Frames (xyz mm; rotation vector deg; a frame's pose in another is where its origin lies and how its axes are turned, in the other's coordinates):
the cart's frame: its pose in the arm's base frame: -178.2 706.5 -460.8 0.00 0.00 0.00
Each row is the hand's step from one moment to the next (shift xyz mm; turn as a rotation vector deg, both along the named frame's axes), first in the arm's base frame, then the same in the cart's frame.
Working: the arm's base frame: its pose in the cart's frame: 178.2 -706.5 460.8 0.00 0.00 0.00

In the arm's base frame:
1: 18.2 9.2 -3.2 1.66 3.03 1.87
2: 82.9 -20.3 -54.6 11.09 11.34 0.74
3: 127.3 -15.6 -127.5 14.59 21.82 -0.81
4: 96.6 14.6 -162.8 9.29 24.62 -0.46
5: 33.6 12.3 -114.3 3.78 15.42 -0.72
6: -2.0 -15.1 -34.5 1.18 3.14 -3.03
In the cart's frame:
1: 18.2 9.2 -3.2 1.66 3.03 1.87
2: 82.9 -20.3 -54.6 11.09 11.34 0.74
3: 127.3 -15.6 -127.5 14.59 21.82 -0.81
4: 96.6 14.6 -162.8 9.29 24.62 -0.46
5: 33.6 12.3 -114.3 3.78 15.42 -0.72
6: -2.0 -15.1 -34.5 1.18 3.14 -3.03

